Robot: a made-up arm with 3 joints. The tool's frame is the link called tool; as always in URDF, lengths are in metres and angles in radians. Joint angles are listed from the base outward.
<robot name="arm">
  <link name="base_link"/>
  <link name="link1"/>
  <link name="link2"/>
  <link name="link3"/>
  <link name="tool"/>
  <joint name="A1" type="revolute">
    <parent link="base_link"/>
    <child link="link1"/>
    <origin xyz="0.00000 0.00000 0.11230"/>
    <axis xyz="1 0 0"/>
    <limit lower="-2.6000" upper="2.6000"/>
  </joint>
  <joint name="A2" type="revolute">
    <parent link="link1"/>
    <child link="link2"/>
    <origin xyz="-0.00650 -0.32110 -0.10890"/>
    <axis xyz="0 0 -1"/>
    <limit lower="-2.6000" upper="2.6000"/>
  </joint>
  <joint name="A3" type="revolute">
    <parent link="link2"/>
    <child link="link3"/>
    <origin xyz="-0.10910 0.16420 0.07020"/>
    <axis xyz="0 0 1"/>
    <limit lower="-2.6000" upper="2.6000"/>
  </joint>
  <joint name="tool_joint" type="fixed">
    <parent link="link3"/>
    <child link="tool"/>
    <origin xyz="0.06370 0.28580 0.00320"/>
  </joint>
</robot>
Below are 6 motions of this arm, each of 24 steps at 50 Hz.
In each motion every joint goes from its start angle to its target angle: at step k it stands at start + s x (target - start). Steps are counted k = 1, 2, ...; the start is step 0. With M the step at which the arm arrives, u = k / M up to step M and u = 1 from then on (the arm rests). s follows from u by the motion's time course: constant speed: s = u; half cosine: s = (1 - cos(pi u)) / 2; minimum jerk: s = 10 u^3 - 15 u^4 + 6 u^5.
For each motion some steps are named. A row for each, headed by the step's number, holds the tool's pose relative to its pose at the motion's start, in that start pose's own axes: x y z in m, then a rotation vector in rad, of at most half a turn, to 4 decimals.
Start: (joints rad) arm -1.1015 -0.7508 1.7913
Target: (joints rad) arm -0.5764 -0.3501 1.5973
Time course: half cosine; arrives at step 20
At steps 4, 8, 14, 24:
4: 0.0200 -0.0131 -0.0228 -0.0406 -0.0295 -0.0568
8: 0.0723 -0.0558 -0.0719 -0.1387 -0.1174 -0.2049
14: 0.1584 -0.1543 -0.1179 -0.2822 -0.3120 -0.4652
24: 0.1912 -0.2047 -0.1206 -0.3325 -0.4163 -0.5808

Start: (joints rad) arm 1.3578 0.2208 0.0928
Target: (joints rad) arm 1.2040 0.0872 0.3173
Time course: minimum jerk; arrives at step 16
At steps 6, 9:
6: -0.0345 -0.0003 -0.0061 -0.0422 -0.0033 0.0985
9: -0.0775 -0.0052 -0.0138 -0.0949 -0.0017 0.2204

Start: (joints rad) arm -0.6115 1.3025 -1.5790
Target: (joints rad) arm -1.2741 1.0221 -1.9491
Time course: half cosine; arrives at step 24
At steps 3, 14, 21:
3: 0.0024 -0.0012 0.0117 0.0244 -0.0064 -0.0034
14: 0.0318 -0.0539 0.1832 0.4059 -0.0958 -0.0556
21: 0.0432 -0.1083 0.2663 0.6226 -0.1372 -0.0833

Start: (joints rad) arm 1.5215 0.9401 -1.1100
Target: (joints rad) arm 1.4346 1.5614 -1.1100
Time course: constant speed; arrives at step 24
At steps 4, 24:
4: 0.0281 0.0125 0.0051 0.0073 -0.0125 -0.1035
24: 0.1777 0.0285 0.0430 0.0627 -0.0622 -0.6209

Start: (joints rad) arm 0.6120 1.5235 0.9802
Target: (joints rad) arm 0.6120 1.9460 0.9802
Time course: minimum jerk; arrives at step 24
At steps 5, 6, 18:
5: 0.0127 -0.0040 0.0000 0.0000 0.0000 -0.0273
6: 0.0203 -0.0065 0.0000 0.0000 0.0000 -0.0437
18: 0.1631 -0.0847 0.0000 0.0000 0.0000 -0.3788

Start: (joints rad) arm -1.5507 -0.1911 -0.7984
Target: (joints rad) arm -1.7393 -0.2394 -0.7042
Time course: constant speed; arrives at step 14
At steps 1, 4, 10, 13, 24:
1: -0.0028 -0.0004 -0.0003 -0.0111 -0.0076 0.0102
4: -0.0111 -0.0019 -0.0013 -0.0449 -0.0298 0.0407
10: -0.0276 -0.0059 -0.0042 -0.1144 -0.0712 0.1016
13: -0.0358 -0.0084 -0.0061 -0.1502 -0.0903 0.1320
24: -0.0386 -0.0093 -0.0068 -0.1623 -0.0964 0.1421

